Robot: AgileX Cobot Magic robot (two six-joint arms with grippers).
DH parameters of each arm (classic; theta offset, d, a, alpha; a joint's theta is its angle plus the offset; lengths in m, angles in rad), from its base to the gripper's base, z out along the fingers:
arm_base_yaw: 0 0.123 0 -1.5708
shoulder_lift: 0.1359 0 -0.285 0
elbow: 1.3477 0 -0.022 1.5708
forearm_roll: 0 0.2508 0 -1.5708
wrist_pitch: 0 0 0.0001 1.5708
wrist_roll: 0 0.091 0 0
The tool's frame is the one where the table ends.
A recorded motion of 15 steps. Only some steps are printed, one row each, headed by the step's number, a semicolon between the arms.
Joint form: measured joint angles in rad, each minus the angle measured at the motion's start. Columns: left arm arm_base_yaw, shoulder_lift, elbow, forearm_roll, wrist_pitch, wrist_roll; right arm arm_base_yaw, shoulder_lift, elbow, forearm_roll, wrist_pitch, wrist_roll.
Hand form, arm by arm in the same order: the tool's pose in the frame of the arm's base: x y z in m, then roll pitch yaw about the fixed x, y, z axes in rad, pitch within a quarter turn. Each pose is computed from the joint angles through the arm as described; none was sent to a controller.
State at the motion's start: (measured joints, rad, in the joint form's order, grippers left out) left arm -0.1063 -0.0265 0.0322 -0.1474 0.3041 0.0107; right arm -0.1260 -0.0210 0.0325 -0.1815 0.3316 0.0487
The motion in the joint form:
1: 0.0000 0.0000 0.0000 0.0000 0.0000 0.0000; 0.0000 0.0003 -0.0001 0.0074 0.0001 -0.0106
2: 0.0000 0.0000 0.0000 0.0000 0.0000 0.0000; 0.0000 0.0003 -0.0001 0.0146 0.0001 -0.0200
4: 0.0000 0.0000 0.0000 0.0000 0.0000 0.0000; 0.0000 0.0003 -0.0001 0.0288 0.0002 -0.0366
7: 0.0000 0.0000 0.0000 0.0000 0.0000 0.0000; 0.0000 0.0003 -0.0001 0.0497 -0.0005 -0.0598
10: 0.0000 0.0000 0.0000 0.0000 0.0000 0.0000; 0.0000 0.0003 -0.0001 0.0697 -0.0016 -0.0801
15: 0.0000 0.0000 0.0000 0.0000 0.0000 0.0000; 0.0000 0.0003 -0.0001 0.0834 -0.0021 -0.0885
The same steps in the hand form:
1: 0.0529 -0.0097 0.1766 -2.5827 1.3113 -2.7186; 0.0522 -0.0118 0.1739 -2.6399 1.2834 -2.8063
2: 0.0529 -0.0097 0.1766 -2.5827 1.3113 -2.7186; 0.0522 -0.0116 0.1739 -2.6347 1.2821 -2.7985
4: 0.0529 -0.0097 0.1766 -2.5827 1.3113 -2.7186; 0.0523 -0.0112 0.1738 -2.6303 1.2804 -2.7891
7: 0.0529 -0.0097 0.1766 -2.5827 1.3113 -2.7186; 0.0524 -0.0106 0.1738 -2.6260 1.2793 -2.7775
10: 0.0529 -0.0097 0.1766 -2.5827 1.3113 -2.7186; 0.0525 -0.0100 0.1738 -2.6264 1.2797 -2.7711
15: 0.0529 -0.0097 0.1766 -2.5827 1.3113 -2.7186; 0.0526 -0.0096 0.1738 -2.6432 1.2825 -2.7840

